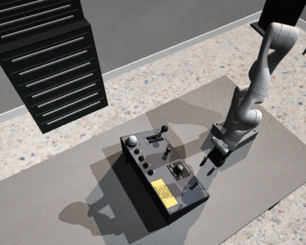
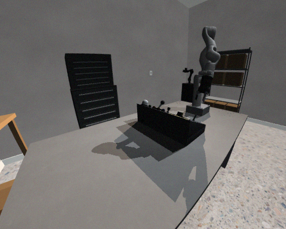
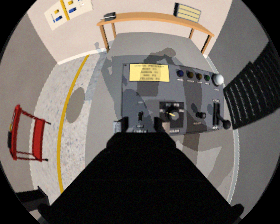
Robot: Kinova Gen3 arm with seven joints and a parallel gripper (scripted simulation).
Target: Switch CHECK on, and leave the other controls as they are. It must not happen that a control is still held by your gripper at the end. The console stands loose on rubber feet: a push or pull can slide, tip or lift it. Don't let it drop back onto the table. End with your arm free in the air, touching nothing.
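Right now the small switch is 14 cm below my hand, 5 cm ahead of it and 1 cm to the left of it. Also, from my hand: dark console: 16 cm to the right, 16 cm below, 12 cm ahead; ball-topped lever: 35 cm to the right, 13 cm below, 9 cm ahead.
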